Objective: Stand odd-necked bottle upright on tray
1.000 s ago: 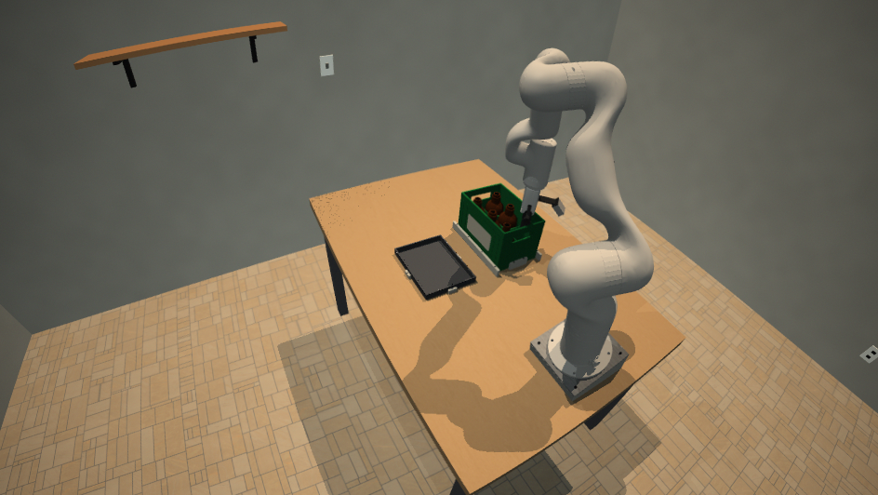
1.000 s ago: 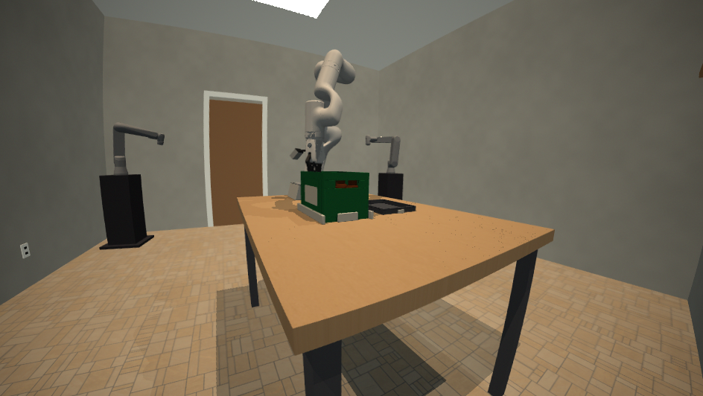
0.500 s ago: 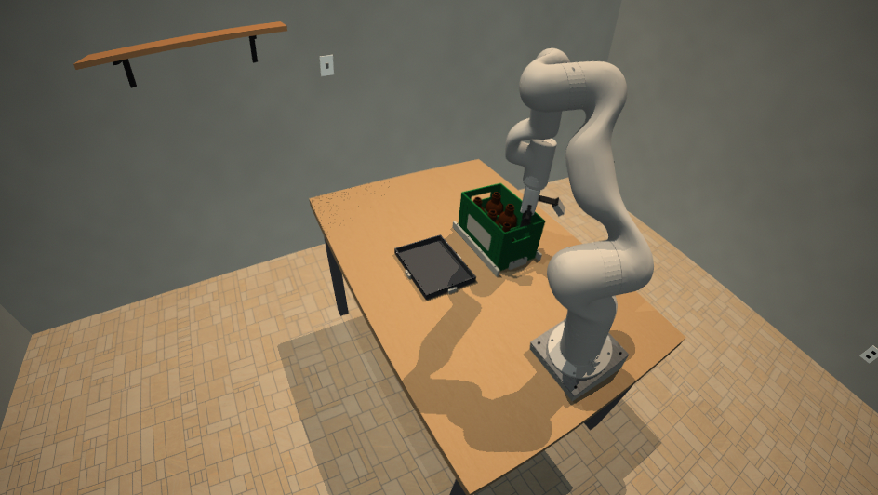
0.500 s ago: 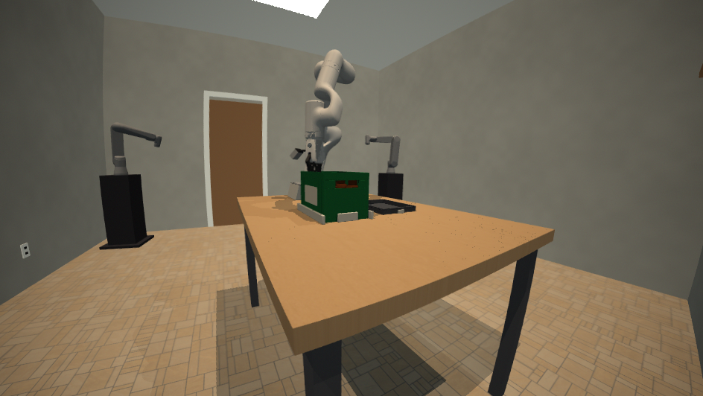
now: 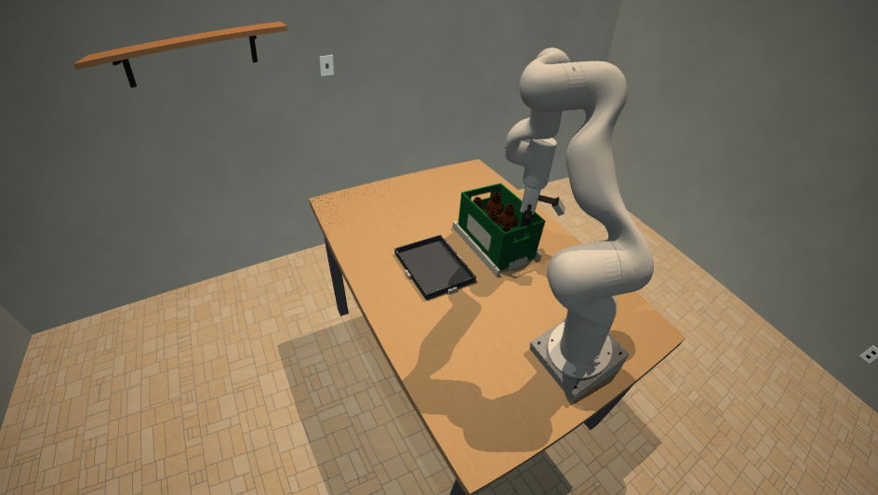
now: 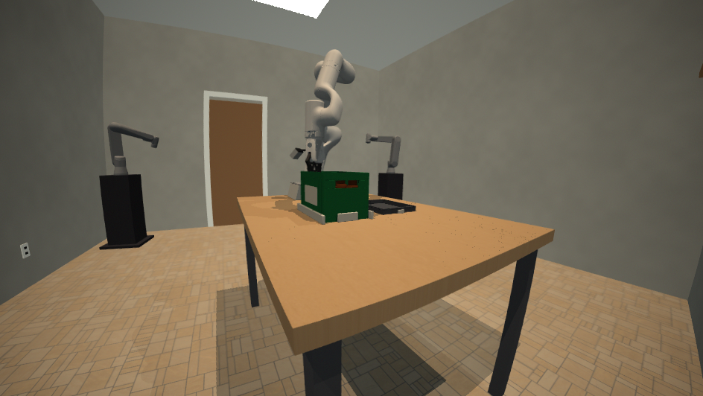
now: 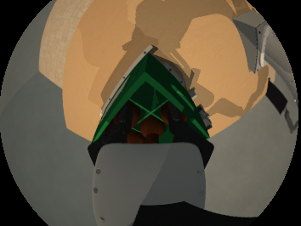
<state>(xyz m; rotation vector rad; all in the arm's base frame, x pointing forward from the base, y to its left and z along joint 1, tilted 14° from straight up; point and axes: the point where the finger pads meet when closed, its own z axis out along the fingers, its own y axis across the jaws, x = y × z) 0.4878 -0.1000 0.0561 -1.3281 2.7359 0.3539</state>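
My gripper is now 1 cm past the brown bottle, 9 cm to the right of it and 7 cm above it. Round my hand: black tray: 3 cm ahead, 33 cm to the left, 15 cm below; green crate: 8 cm ahead, 5 cm to the left, 8 cm below.
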